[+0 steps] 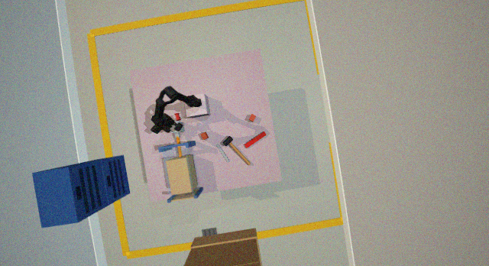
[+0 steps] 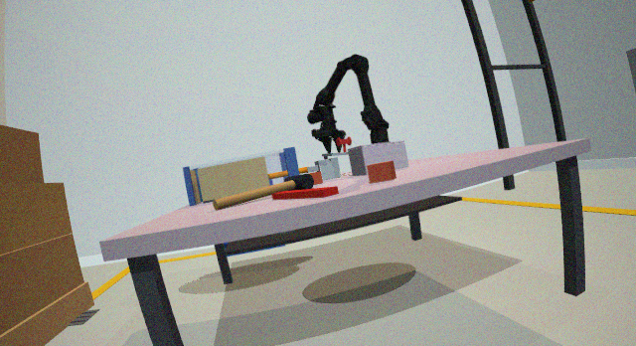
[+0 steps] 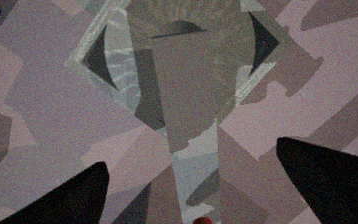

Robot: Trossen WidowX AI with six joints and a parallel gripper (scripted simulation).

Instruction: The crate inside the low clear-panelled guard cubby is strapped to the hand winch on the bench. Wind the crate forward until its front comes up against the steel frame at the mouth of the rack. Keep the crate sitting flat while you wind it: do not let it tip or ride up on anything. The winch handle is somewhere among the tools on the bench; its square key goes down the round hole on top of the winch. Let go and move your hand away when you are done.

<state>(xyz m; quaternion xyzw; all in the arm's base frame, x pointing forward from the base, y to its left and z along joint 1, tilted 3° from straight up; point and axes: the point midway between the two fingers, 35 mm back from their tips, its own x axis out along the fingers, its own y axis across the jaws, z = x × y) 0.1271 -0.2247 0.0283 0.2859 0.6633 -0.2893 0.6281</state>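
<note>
The winch handle lies 10 mm behind my gripper tip and 10 mm to the left of it. From my gripper tip the other things lie so: grey winch (20 mm ahead, 50 mm to the right, 80 mm below); then blue steel frame (190 mm ahead, 50 mm to the right); then red knob (40 mm behind, 40 mm to the left, 30 mm above).
</note>
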